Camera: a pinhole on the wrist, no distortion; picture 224 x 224 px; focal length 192.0 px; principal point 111.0 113.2 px. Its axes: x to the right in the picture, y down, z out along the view. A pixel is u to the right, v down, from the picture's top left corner.
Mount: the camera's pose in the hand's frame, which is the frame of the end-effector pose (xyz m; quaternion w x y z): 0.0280 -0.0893 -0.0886 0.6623 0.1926 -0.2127 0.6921
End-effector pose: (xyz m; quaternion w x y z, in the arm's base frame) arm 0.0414 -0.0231 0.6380 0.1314 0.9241 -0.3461 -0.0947
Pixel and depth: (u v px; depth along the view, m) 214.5 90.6 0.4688
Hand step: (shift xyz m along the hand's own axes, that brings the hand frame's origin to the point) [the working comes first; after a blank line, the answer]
In the camera's frame: 0.2527 -0.0552 0.4688

0.0638 -0.1342 0.4437
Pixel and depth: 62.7 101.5 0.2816
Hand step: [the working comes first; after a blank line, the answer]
In the camera's frame: -0.0708 -0.0172 0.2816

0.0443 -0.3026 0.1085
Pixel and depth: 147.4 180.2 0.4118
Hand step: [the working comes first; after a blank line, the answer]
In the camera's frame: 0.0781 0.1437 0.4118

-0.1255 -0.2551 0.2925
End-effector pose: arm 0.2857 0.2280 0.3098 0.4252 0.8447 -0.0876 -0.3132
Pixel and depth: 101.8 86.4 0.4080
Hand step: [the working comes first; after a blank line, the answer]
In the camera's frame: -0.0196 -0.0569 0.4080

0.0796 -0.3280 0.2437
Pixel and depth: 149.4 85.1 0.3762
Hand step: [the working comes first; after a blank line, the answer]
In the camera's frame: 0.0752 -0.0551 0.3762

0.0736 -0.2315 0.2691
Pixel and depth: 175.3 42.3 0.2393
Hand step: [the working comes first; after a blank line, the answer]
In the camera's frame: 0.0801 -0.0884 0.2393

0.1087 -0.1511 0.1587
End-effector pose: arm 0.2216 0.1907 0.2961 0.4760 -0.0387 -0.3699 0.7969
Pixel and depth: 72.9 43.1 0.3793
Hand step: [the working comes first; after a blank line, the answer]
In the camera's frame: -0.0753 -0.1385 0.3793

0.1642 -0.3561 0.1924
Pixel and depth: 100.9 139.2 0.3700
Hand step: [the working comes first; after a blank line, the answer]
In the camera's frame: -0.0195 0.0501 0.3700

-0.0267 -0.3105 0.2078
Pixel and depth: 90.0 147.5 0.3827
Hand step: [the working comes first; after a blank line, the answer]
In the camera's frame: -0.0419 0.0684 0.3827

-0.0440 -0.3368 0.2054
